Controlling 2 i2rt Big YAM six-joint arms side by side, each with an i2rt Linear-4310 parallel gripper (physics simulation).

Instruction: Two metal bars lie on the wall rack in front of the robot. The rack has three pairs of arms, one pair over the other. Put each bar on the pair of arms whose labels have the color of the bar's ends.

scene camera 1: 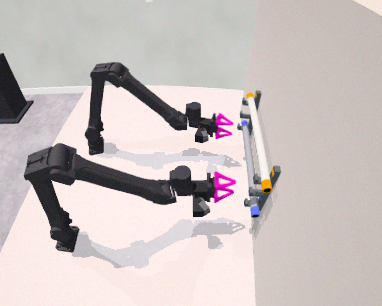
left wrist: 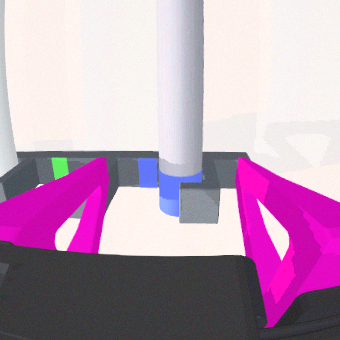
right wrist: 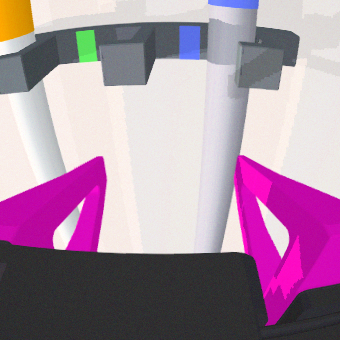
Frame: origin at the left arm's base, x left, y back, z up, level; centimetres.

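Where they show: left gripper, between the fingertips: (scene camera 1: 232, 129) (left wrist: 171, 167); right gripper, between the fingertips: (scene camera 1: 234, 187) (right wrist: 169, 166); left arm's base, origin of its link: (scene camera 1: 96, 146); right arm's base, origin of its link: (scene camera 1: 68, 238).
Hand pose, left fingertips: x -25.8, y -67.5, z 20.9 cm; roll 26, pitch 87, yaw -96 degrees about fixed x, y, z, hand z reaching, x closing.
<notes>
Things, the pixels of their top centre, and the offset from my left fingertips. "spot": a spot on its surface instead.
- grey bar with blue ends, centre of its top: (right wrist: 194, 232) (scene camera 1: 250, 159) dx -19.9, dy +0.2, dz +1.3 cm
- white bar with orange ends, centre of its top: (right wrist: 60, 230) (scene camera 1: 258, 130) dx -18.8, dy -0.2, dz +16.3 cm
- orange label, a spot on its surface: (scene camera 1: 273, 172) spot: dx -38.2, dy +4.2, dz +17.6 cm
- wall rack, centre of its top: (scene camera 1: 269, 168) dx -37.4, dy +5.8, dz +19.3 cm
The grey bar with blue ends (scene camera 1: 248, 155) (left wrist: 180, 90) (right wrist: 225, 125) lies on the lowest pair of arms, beside the blue labels (left wrist: 147, 172) (right wrist: 190, 42). The white bar with orange ends (scene camera 1: 259, 145) (left wrist: 5, 145) (right wrist: 37, 120) lies on the top pair; an orange label (scene camera 1: 273, 172) shows by its near end. My left gripper (scene camera 1: 232, 128) (left wrist: 171, 167) is open, a little off the rack, facing the grey bar's far end. My right gripper (scene camera 1: 234, 186) (right wrist: 169, 166) is open, also off the rack, nearer the bars' other end. Neither gripper holds a bar.
The wall rack (scene camera 1: 276, 176) (left wrist: 227, 170) (right wrist: 165, 42) has dark end plates with block-like arms. The middle arm (right wrist: 125, 65), beside the green label (left wrist: 60, 168) (right wrist: 86, 46), holds no bar. The wall (scene camera 1: 325, 150) rises behind the rack. A black post (scene camera 1: 10, 95) stands at the picture's left.
</notes>
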